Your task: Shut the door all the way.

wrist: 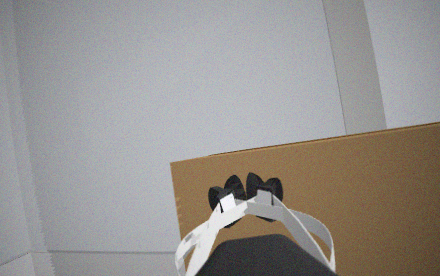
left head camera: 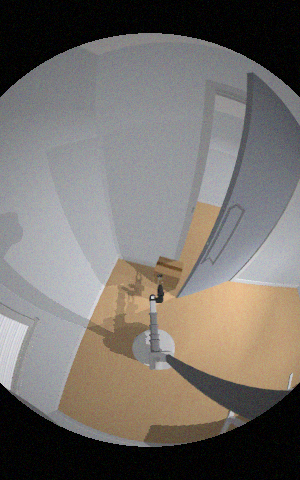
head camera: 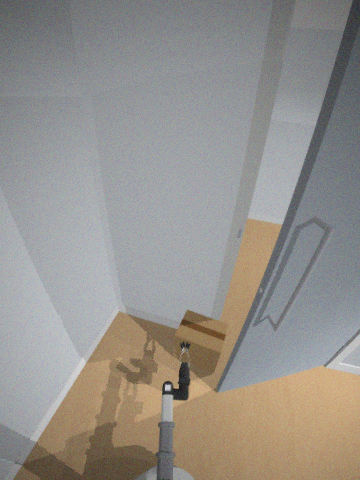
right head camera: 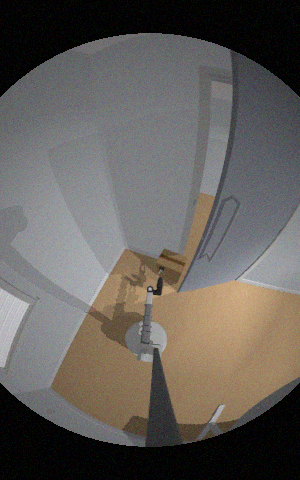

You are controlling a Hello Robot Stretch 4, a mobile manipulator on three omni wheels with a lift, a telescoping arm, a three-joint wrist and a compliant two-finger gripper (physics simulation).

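Places are measured from the robot's base along level axes (x left, y down, z back), in metres.
Where they show: gripper, fingertip midpoint: (wrist: 243,189) (left head camera: 159,273) (head camera: 185,341) (right head camera: 161,265).
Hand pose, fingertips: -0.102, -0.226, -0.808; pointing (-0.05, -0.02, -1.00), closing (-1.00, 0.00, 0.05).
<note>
Each offset is from my fingertips to the top centre of the thing, as dx, dy, dz. "spot": to the spot under its first point. Level surfaces: height alone.
The blue-grey door (head camera: 330,190) (left head camera: 265,165) (right head camera: 265,150) stands partly open at the right, with a gap between its free edge and the door frame (head camera: 256,150) (wrist: 357,65). Its long handle {spot: -0.305, -0.870, +0.279} (head camera: 303,279) faces the room. The door does not show in the wrist view. A brown cardboard box {-0.117, -0.034, -0.070} (head camera: 200,335) (left head camera: 169,268) (right head camera: 172,260) (wrist: 350,200) stands on the floor by the frame, near the door's lower free corner. My gripper (head camera: 185,345) (left head camera: 160,276) (right head camera: 161,270) (wrist: 243,189) is shut, its fingertips together in front of the box, left of the door's edge. Whether they touch the box is unclear.
A wall (head camera: 165,175) runs left of the frame and meets the left wall (head camera: 45,280) in a corner. Wooden floor {dy +0.253} (head camera: 290,420) lies below the door and around my base (left head camera: 142,345). Through the gap, floor and a pale wall show beyond.
</note>
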